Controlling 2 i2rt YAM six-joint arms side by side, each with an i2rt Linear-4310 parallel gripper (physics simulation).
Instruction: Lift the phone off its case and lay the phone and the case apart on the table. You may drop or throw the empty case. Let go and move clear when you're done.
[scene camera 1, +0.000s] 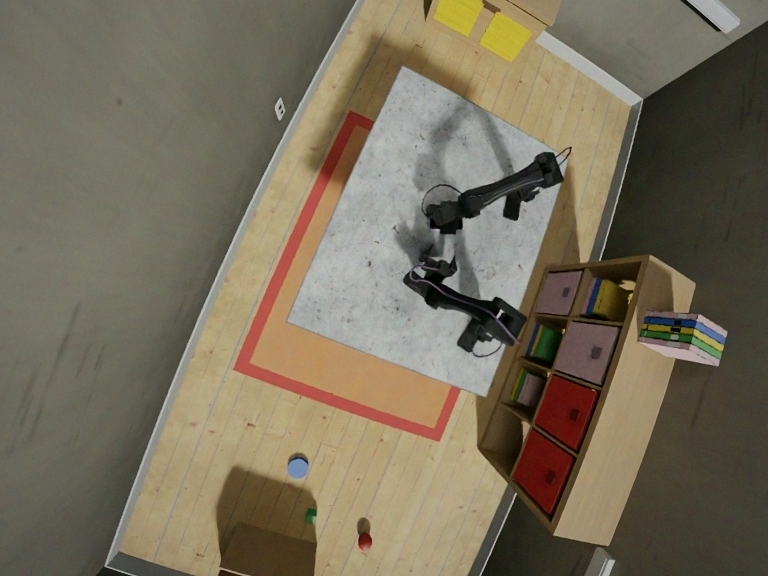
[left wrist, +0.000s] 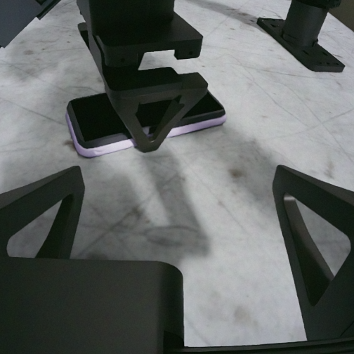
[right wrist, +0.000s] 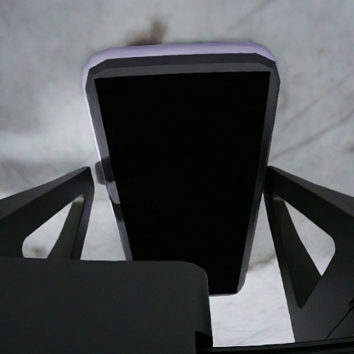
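Observation:
The dark phone lies screen up in its lavender case, flat on the grey marbled table. The case shows as a rim along the phone's edges. My right gripper is open above the phone, one finger to each side of it; in the right wrist view the right-hand fingertip appears very near the phone's edge. My left gripper is open and empty, a short way from the phone's long side. In scene camera 1 the phone and case cannot be made out near the grippers.
The table bears both arms, whose bases stand along its right side in scene camera 1. A shelf unit with bins stands off that side. A blue disc, a green block and a red ball lie on the floor.

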